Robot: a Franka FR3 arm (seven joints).
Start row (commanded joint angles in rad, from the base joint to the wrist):
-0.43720 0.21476 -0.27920 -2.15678 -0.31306 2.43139 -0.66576
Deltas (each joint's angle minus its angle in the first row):
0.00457 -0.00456 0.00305 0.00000 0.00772 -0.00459 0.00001
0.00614 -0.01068 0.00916 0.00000 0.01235 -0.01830 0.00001
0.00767 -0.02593 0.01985 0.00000 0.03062 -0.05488 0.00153
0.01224 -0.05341 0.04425 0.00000 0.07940 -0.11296 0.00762
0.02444 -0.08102 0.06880 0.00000 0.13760 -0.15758 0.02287
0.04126 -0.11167 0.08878 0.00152 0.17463 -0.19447 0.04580
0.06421 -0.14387 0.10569 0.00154 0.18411 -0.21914 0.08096
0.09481 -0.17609 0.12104 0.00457 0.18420 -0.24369 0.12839
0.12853 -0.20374 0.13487 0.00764 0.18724 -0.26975 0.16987
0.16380 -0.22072 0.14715 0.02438 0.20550 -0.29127 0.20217
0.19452 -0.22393 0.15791 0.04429 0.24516 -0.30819 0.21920
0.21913 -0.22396 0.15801 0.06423 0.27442 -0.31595 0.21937
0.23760 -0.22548 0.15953 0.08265 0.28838 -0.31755 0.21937
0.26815 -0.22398 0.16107 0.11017 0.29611 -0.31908 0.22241
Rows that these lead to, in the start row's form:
-0.43263 0.21020 -0.27615 -2.15678 -0.30534 2.42680 -0.66575
-0.43106 0.20408 -0.27004 -2.15678 -0.30071 2.41309 -0.66575
-0.42953 0.18883 -0.25935 -2.15678 -0.28244 2.37651 -0.66423
-0.42496 0.16135 -0.23495 -2.15678 -0.23366 2.31843 -0.65814
-0.41276 0.13374 -0.21040 -2.15678 -0.17546 2.27381 -0.64289
-0.39594 0.10309 -0.19042 -2.15526 -0.13843 2.23692 -0.61996
-0.37299 0.07089 -0.17351 -2.15524 -0.12895 2.21225 -0.58480
-0.34239 0.03867 -0.15816 -2.15221 -0.12886 2.18770 -0.53737
-0.30867 0.01102 -0.14433 -2.14914 -0.12582 2.16164 -0.49589
-0.27340 -0.00596 -0.13205 -2.13240 -0.10756 2.14012 -0.46359
-0.24268 -0.00917 -0.12129 -2.11249 -0.06790 2.12320 -0.44656
-0.21807 -0.00920 -0.12119 -2.09255 -0.03864 2.11544 -0.44639
-0.19960 -0.01072 -0.11967 -2.07413 -0.02468 2.11384 -0.44639
-0.16905 -0.00922 -0.11813 -2.04661 -0.01695 2.11231 -0.44335

